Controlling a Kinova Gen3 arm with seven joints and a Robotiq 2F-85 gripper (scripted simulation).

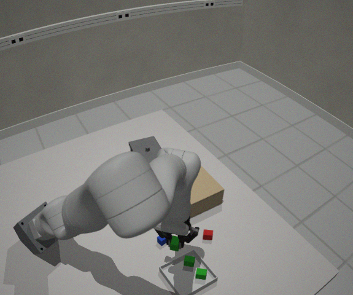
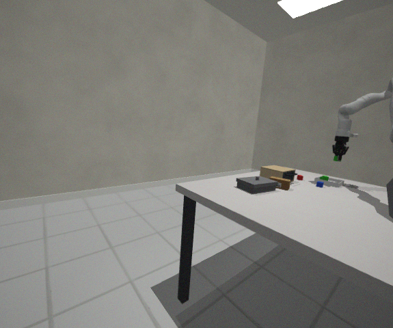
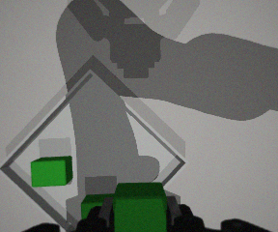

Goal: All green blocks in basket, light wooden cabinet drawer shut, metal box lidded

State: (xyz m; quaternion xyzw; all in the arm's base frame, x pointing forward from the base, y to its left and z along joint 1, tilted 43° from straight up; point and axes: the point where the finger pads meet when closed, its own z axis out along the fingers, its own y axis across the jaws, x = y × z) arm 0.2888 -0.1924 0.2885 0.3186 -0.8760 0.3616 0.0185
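Now: hand 20 mm short of the grey basket, 40 mm to the left of it and 180 mm above it. From my hand the other things lie so: blue block: 60 mm ahead, 130 mm to the left, 170 mm below; red block: 200 mm ahead, 40 mm to the left, 170 mm below; light wooden cabinet: 290 mm ahead, 220 mm to the left, 150 mm below.
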